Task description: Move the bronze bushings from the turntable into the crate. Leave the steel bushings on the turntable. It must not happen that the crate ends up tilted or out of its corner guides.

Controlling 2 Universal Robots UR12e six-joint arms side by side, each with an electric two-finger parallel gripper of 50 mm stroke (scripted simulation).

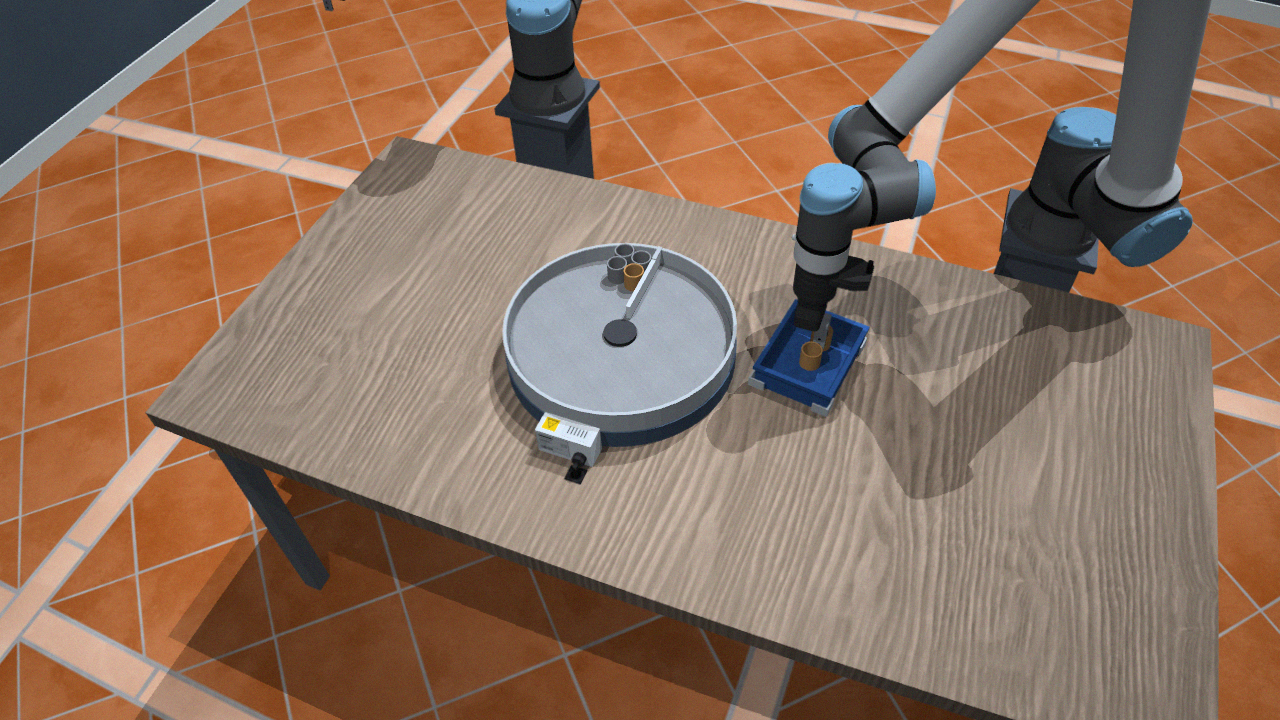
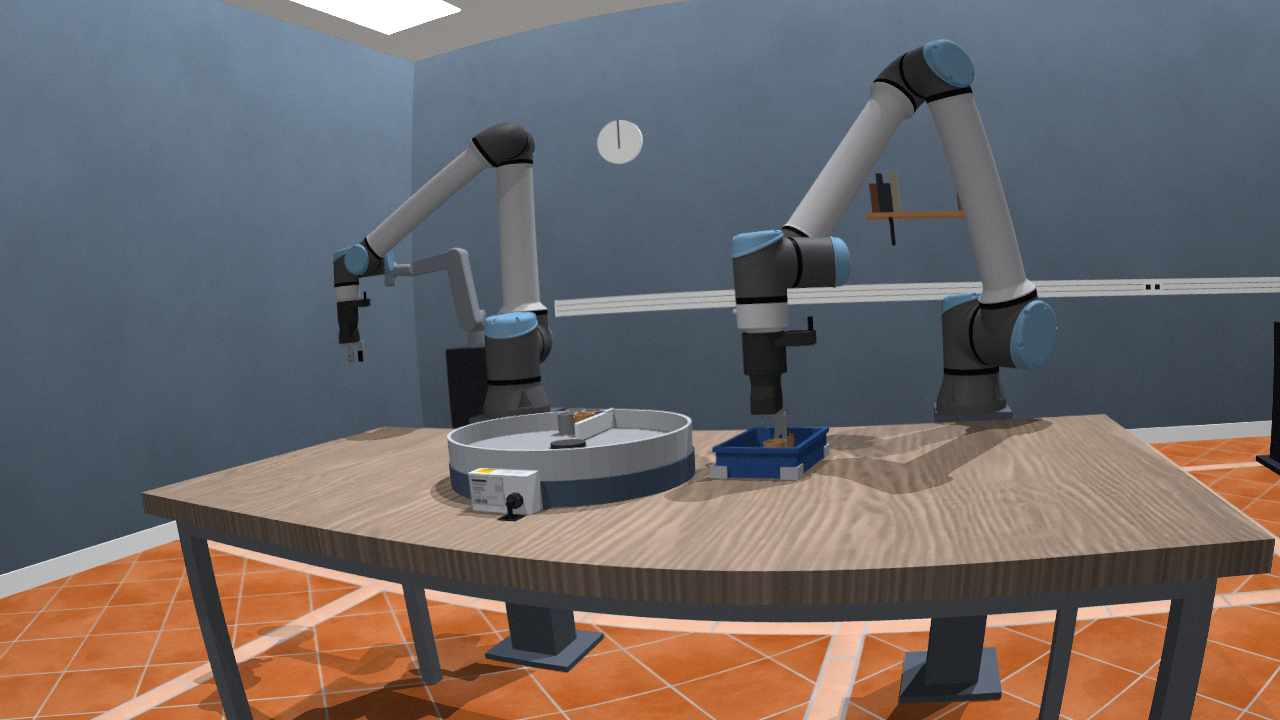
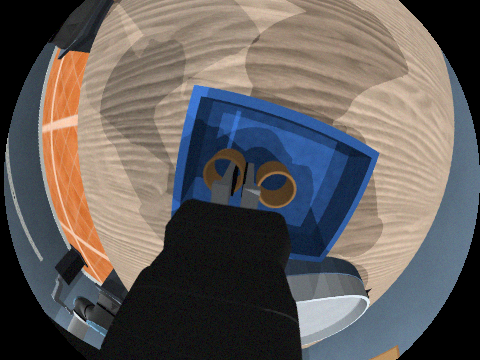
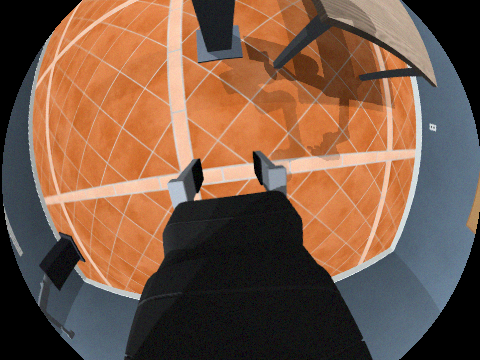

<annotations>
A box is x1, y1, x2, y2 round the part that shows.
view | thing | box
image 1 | left gripper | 793, 269, 836, 348
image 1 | blue crate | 753, 299, 868, 407
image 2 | left gripper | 743, 346, 788, 446
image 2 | right gripper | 337, 308, 363, 362
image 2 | blue crate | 712, 427, 828, 478
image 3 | left gripper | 101, 161, 302, 359
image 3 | blue crate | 171, 85, 378, 262
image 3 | bronze bushing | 256, 161, 295, 207
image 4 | right gripper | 124, 151, 371, 359
</annotations>
